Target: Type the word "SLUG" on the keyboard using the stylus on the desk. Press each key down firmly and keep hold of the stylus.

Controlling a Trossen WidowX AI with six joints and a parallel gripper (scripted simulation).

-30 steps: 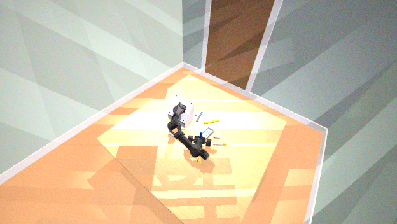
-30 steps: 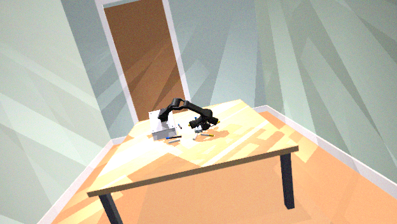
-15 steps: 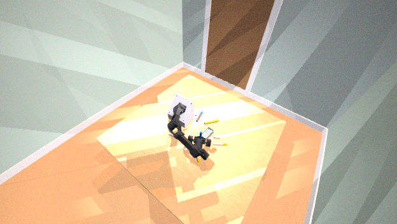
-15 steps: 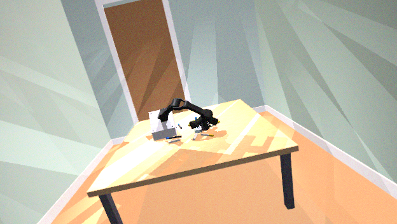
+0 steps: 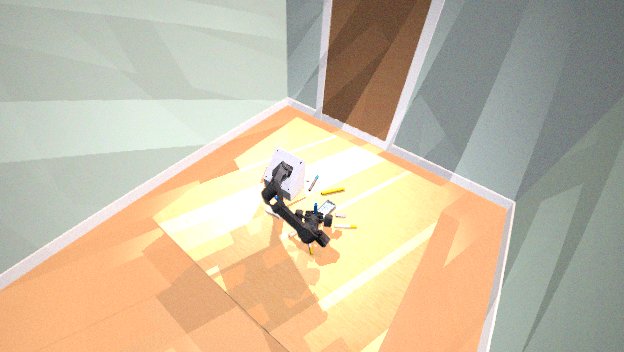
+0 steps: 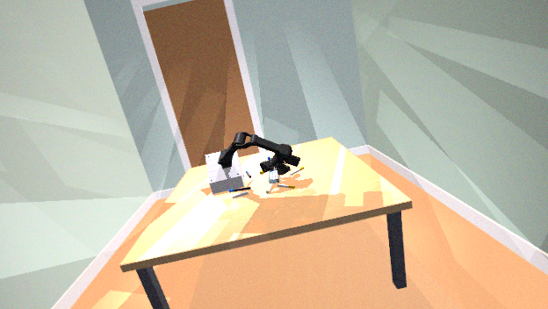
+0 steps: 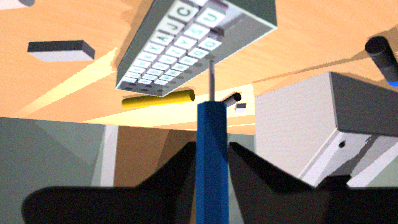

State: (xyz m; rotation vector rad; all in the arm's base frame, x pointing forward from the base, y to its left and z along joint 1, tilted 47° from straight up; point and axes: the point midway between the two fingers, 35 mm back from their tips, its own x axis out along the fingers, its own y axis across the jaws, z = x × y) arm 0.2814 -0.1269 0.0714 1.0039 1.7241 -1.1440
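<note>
Now: the L key 140 mm to the left of my gripper tip, 90 mm below it and 40 mm ahead of it. The rest, counted from my gripper tip: blue stylus 10 mm below; then yellow pen 250 mm to the left, 90 mm below, 20 mm behind; then flat grey block 120 mm to the left, 100 mm below, 100 mm ahead.
</note>
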